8 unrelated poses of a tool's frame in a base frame.
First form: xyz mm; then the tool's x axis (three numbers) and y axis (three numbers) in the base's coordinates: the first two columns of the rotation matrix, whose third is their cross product.
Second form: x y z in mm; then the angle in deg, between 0 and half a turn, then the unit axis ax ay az. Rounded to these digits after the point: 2 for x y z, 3 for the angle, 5 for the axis.
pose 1, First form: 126.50, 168.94, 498.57, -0.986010, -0.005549, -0.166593, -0.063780, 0.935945, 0.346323
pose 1, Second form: 126.50, 168.94, 498.57, 170.622, -0.01774, 0.98375, 0.17869
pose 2, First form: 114.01, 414.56, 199.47, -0.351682, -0.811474, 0.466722, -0.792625, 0.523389, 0.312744
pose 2, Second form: 114.01, 414.56, 199.47, 145.871, 0.51037, -0.85979, -0.01680
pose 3, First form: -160.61, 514.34, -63.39, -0.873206, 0.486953, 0.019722, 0.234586, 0.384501, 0.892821
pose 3, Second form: -160.61, 514.34, -63.39, 165.776, 0.22095, 0.82913, 0.51354
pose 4, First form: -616.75, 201.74, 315.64, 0.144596, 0.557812, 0.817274, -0.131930, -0.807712, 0.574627
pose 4, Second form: -616.75, 201.74, 315.64, 148.557, 0.73376, 0.15660, 0.66111
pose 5, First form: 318.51, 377.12, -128.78, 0.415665, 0.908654, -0.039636, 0.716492, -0.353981, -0.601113
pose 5, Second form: 318.51, 377.12, -128.78, 150.256, -0.82899, -0.52466, 0.19366
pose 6, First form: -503.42, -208.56, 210.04, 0.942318, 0.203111, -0.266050, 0.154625, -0.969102, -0.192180
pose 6, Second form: -503.42, -208.56, 210.04, 170.297, -0.98537, -0.09142, 0.14385
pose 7, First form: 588.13, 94.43, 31.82, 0.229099, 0.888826, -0.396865, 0.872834, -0.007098, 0.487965
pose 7, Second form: 588.13, 94.43, 31.82, 141.052, 0.75256, 0.65840, 0.01272
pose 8, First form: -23.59, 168.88, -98.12, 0.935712, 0.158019, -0.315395, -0.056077, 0.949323, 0.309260
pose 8, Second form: -23.59, 168.88, -98.12, 26.989, 0.64007, 0.73121, 0.23588
